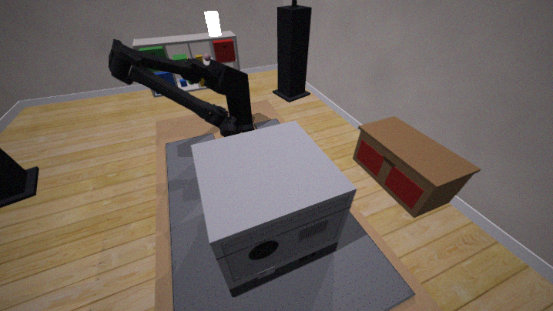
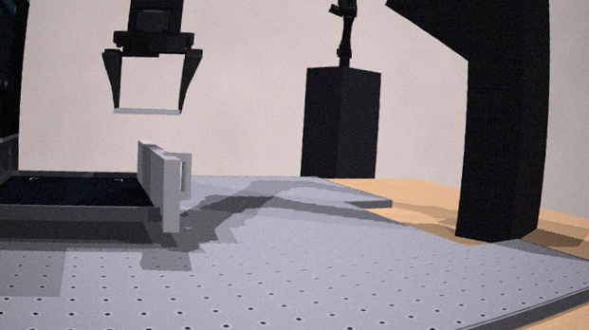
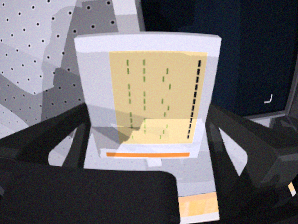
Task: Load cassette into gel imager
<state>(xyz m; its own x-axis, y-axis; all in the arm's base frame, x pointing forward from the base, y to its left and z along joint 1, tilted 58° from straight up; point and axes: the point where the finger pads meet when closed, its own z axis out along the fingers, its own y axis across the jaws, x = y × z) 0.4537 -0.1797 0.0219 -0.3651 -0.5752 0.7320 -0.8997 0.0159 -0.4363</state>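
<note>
Right now the drawer is 11 cm ahead of my hand and 8 cm below it. From my hand the other things lie so: finished cassette (1 cm to the right, 1 cm below).
</note>
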